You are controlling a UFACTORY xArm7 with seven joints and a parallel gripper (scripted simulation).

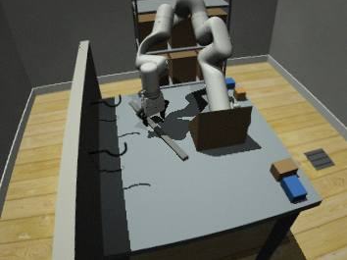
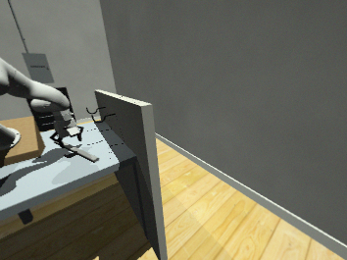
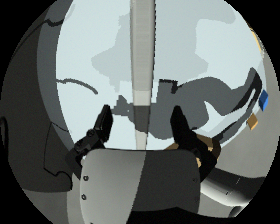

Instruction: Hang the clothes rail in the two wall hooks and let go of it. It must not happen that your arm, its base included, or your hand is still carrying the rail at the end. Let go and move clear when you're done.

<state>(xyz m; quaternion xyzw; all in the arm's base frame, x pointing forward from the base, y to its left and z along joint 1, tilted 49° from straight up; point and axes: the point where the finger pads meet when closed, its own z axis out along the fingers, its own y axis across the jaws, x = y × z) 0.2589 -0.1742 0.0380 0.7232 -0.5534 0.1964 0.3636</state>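
Right now my hand is 4 cm above the clothes rail. The rest, counted from my hand: wall panel: 30 cm ahead, 11 cm to the left, 28 cm below; brown block: 43 cm behind, 44 cm to the left, 3 cm below.
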